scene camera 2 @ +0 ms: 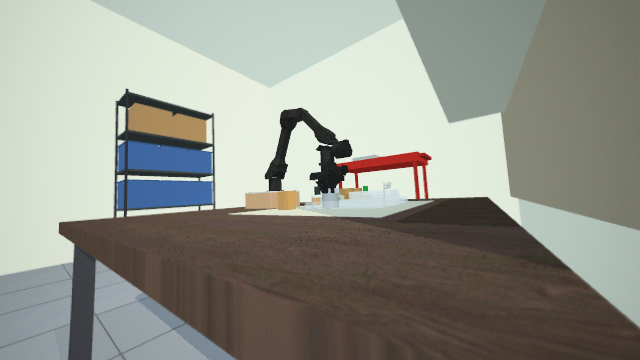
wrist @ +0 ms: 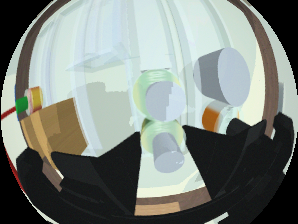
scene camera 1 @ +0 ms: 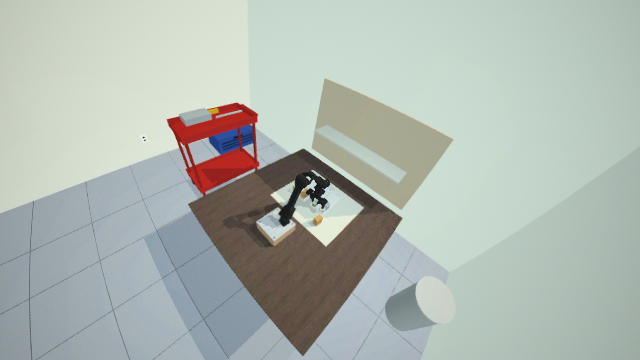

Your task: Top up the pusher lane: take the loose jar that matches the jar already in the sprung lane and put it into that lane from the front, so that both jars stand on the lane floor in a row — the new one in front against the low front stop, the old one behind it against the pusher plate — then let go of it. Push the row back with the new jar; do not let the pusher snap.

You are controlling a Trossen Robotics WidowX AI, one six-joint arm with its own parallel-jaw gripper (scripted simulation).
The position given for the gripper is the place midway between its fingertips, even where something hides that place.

In view: the gripper (scene camera 2: 328,198) and a grey cylinder (wrist: 224,74).
The gripper is seen too in the wrist view (wrist: 161,133).
